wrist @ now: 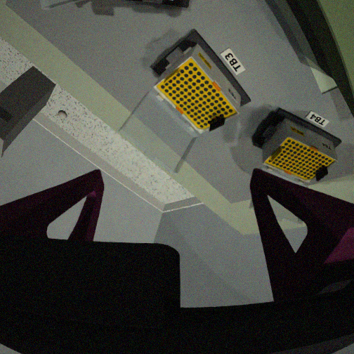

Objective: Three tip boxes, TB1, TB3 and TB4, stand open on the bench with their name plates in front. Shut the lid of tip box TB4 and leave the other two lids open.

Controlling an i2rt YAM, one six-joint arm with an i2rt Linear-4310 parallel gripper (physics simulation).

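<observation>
Tip box TB4 (pixel 300 159) stands at the right, a grey box with a yellow perforated top, its name plate (pixel 317 118) beside it. Its clear lid is open on the side away from the plate, partly hidden behind the right finger. Tip box TB3 (pixel 196 94) stands at upper centre near its name plate (pixel 233 61). Its clear lid (pixel 160 131) is open, stretching to the lower left. Part of a third box (pixel 155 2), probably TB1, shows at the top edge; its plate is not in view. My gripper (pixel 176 177) is open and empty, its right fingertip just below TB4 in the picture.
A dark grey block (pixel 25 102) stands at the left edge. A speckled strip (pixel 100 135) runs diagonally beyond the lids, past a pale green band. A dark curved edge with a green surface behind it lies at the upper right.
</observation>
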